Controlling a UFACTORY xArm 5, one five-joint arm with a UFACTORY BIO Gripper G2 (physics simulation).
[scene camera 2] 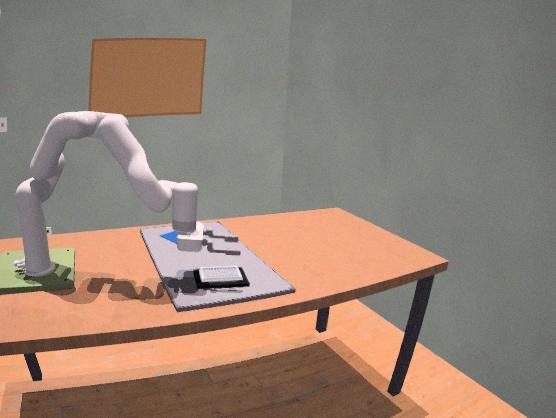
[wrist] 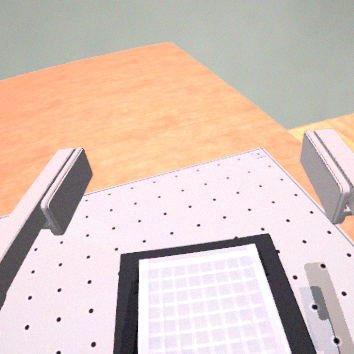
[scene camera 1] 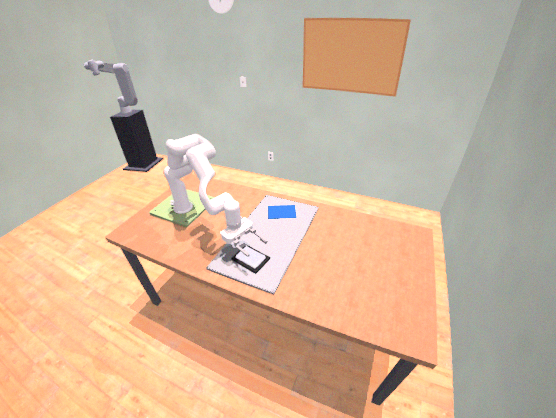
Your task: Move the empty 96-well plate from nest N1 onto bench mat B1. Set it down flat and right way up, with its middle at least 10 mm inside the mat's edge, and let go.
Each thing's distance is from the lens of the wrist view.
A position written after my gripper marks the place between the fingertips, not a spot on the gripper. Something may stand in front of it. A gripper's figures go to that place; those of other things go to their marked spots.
my gripper [wrist: 190, 152]: 13 cm
white 96-well plate [wrist: 223, 293]: 19 cm
